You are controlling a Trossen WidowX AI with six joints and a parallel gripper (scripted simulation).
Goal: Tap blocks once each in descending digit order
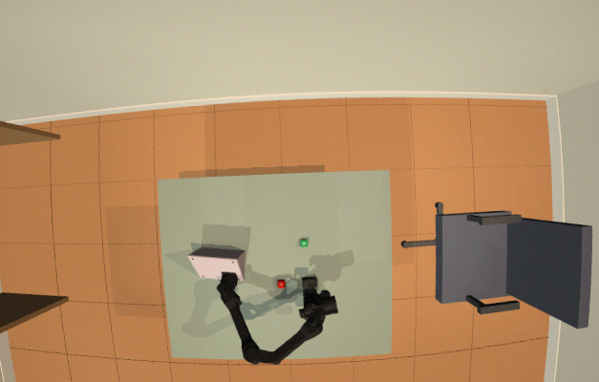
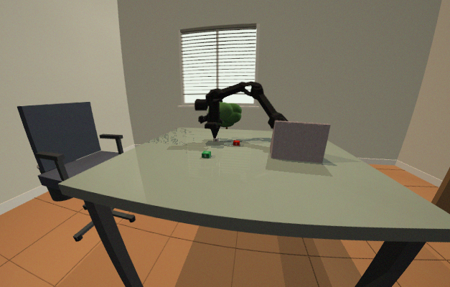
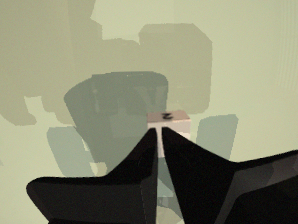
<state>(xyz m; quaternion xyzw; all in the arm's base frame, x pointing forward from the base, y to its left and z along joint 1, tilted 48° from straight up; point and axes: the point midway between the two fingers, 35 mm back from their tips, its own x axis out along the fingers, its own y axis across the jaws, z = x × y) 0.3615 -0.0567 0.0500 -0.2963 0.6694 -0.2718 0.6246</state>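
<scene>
My gripper tip is 10 mm past the white block, 10 mm to the left of it and 10 mm above it. From my gripper tip the other things lie so: green block (30 mm behind, 220 mm to the left, 10 mm below); then red block (130 mm behind, 30 mm to the left, 10 mm below).
</scene>
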